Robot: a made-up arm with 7 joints.
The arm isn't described. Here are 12 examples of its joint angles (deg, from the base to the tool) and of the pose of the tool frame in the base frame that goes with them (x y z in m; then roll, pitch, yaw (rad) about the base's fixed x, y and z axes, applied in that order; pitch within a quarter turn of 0, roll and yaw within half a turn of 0).
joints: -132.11 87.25 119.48 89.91 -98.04 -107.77 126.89
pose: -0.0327 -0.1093 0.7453 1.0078 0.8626 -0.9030
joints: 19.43 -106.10 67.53 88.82 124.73 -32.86 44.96
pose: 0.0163 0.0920 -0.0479 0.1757 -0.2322 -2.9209
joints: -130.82 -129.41 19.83 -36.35 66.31 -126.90 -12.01
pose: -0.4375 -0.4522 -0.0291 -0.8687 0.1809 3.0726
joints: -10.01 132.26 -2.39 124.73 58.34 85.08 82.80
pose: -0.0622 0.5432 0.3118 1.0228 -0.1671 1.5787
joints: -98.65 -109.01 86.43 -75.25 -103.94 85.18 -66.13
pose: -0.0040 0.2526 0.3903 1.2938 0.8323 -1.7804
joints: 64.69 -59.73 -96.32 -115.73 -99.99 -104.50 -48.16
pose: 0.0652 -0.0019 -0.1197 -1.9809 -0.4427 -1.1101
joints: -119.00 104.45 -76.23 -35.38 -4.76 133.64 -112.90
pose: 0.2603 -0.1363 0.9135 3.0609 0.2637 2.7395
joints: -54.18 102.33 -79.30 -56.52 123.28 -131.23 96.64
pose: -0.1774 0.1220 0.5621 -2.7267 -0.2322 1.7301
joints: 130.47 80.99 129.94 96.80 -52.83 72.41 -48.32
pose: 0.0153 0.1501 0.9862 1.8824 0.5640 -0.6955
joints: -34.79 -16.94 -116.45 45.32 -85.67 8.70 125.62
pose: 0.2819 -0.2313 0.0084 -1.5213 -0.4906 -0.1678
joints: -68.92 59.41 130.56 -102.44 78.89 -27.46 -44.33
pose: -0.0981 0.2827 0.6384 0.8042 0.3711 1.5908
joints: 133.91 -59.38 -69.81 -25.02 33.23 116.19 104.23
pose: -0.0259 0.1989 -0.1662 1.0398 -0.1991 0.8135
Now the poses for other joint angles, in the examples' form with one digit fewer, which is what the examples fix.
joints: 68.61 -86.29 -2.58 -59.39 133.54 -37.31 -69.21
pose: 0.352 0.040 -0.196 -2.132 -0.661 1.851
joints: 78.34 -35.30 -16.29 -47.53 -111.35 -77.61 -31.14
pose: -0.259 -0.267 0.052 1.300 -0.938 0.412
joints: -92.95 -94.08 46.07 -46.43 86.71 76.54 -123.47
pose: -0.551 0.418 -0.029 -1.768 0.253 -1.000
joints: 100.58 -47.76 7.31 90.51 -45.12 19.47 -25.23
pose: -0.359 -0.028 -0.007 -1.030 0.057 -1.482
